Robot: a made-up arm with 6 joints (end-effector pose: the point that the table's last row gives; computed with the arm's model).
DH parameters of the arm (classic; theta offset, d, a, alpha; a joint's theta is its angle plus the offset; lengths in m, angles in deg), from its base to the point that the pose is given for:
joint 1: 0 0.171 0 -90
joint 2: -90 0 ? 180
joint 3: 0 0 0 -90
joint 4: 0 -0.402 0 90
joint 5: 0 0.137 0 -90
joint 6: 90 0 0 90
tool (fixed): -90 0 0 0
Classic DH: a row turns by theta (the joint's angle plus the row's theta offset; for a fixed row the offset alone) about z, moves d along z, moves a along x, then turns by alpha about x.
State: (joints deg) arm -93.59 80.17 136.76 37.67 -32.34 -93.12
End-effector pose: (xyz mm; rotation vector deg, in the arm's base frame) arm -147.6 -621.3 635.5 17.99 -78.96 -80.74
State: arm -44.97 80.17 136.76 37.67 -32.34 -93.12
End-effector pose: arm 368.6 -521.5 635.5 45.20 -59.66 -39.95
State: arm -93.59 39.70 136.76 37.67 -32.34 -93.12
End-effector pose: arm -119.3 -170.2 932.8 -10.22 -99.32 -48.39
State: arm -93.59 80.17 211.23 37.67 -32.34 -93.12
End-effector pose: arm -117.7 -143.6 501.9 -33.40 -109.24 -17.35
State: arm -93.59 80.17 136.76 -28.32 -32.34 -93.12
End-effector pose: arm -167.5 -744.5 553.6 73.41 -81.25 -27.20
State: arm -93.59 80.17 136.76 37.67 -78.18 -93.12
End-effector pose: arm -147.6 -621.3 635.5 52.07 -76.90 -118.19
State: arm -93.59 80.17 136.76 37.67 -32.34 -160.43
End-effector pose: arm -147.6 -621.3 635.5 60.11 -118.90 -25.24
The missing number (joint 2, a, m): 0.485
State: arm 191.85 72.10 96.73 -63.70 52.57 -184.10
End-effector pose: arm -871.9 -120.9 376.0 -5.77 -91.42 82.31
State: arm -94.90 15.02 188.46 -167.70 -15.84 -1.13
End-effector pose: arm 156.5 257.9 714.4 -15.61 -0.67 82.14
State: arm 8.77 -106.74 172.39 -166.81 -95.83 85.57
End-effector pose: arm -446.8 66.0 -370.6 93.33 6.69 29.05
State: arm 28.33 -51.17 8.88 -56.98 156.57 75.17
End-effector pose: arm -32.9 -102.5 766.1 84.03 -53.39 -125.91
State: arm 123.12 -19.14 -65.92 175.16 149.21 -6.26
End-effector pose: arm -182.5 29.8 344.2 -5.79 -16.03 -58.65
